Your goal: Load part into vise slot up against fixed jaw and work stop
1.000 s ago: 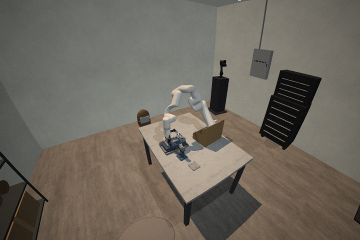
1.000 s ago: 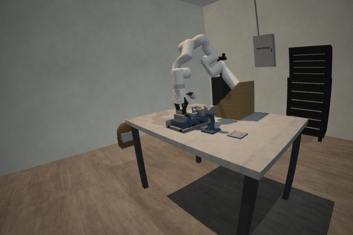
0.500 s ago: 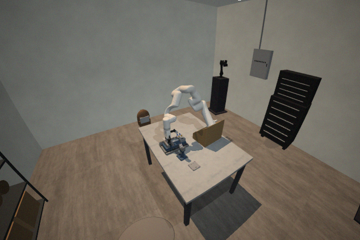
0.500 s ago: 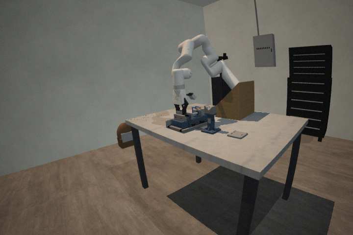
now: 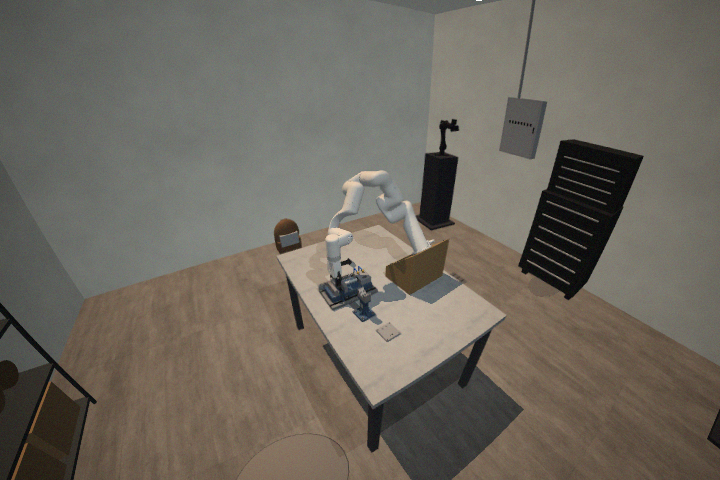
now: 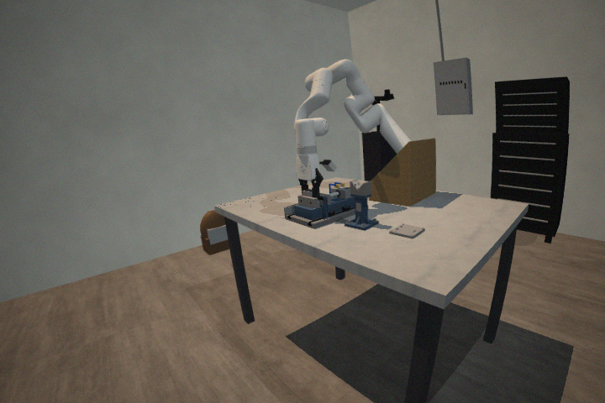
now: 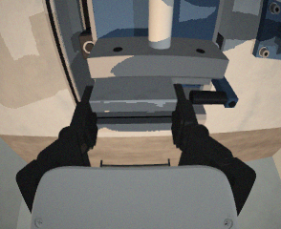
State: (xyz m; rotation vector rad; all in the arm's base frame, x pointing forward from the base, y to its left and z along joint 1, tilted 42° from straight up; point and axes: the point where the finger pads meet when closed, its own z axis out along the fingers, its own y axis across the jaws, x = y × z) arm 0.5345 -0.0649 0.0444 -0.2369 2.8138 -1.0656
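Now: hand right at the part. The rest, counted from my hand: moving jaw 3 cm behind, 2 cm to the left, 3 cm below; then air cylinder rod 9 cm behind, 1 cm to the left, 3 cm below; then work stop 1 cm behind, 7 cm to the left, 2 cm below.
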